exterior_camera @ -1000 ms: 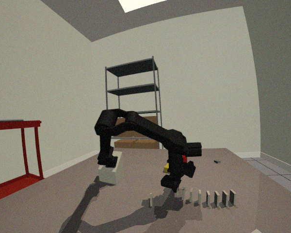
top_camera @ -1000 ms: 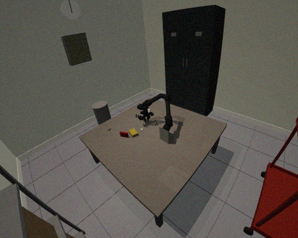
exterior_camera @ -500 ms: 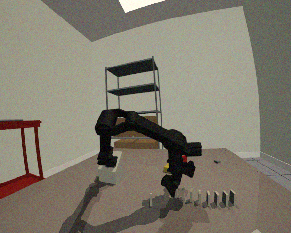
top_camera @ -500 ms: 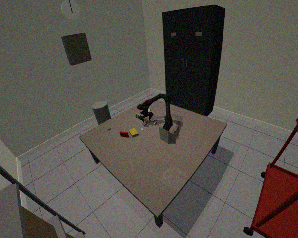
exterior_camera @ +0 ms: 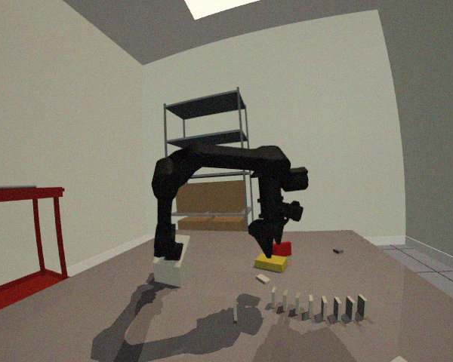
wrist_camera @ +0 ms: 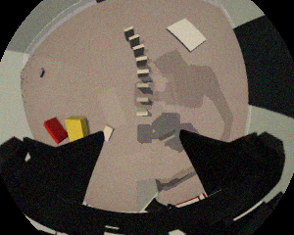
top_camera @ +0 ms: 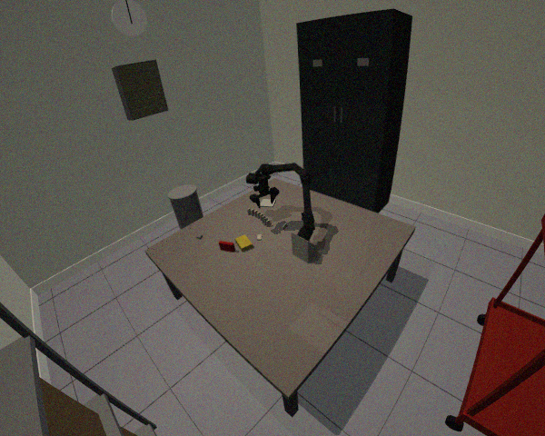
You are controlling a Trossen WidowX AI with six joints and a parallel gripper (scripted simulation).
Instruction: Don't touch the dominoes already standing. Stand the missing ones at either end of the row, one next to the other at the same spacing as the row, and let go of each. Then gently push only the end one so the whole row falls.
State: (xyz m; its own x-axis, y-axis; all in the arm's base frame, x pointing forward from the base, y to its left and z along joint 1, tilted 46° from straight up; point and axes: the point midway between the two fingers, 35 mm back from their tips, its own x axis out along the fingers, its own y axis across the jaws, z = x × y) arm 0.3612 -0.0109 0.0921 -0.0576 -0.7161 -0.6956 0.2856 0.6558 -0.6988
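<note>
Now: gripper tip 1 cm past the yellow block, 24 cm to the right of it and 15 cm above it. Also, from my gripper tip: white sheet: 21 cm ahead, 22 cm to the right, 16 cm below; red block: 3 cm ahead, 33 cm to the left, 13 cm below.
</note>
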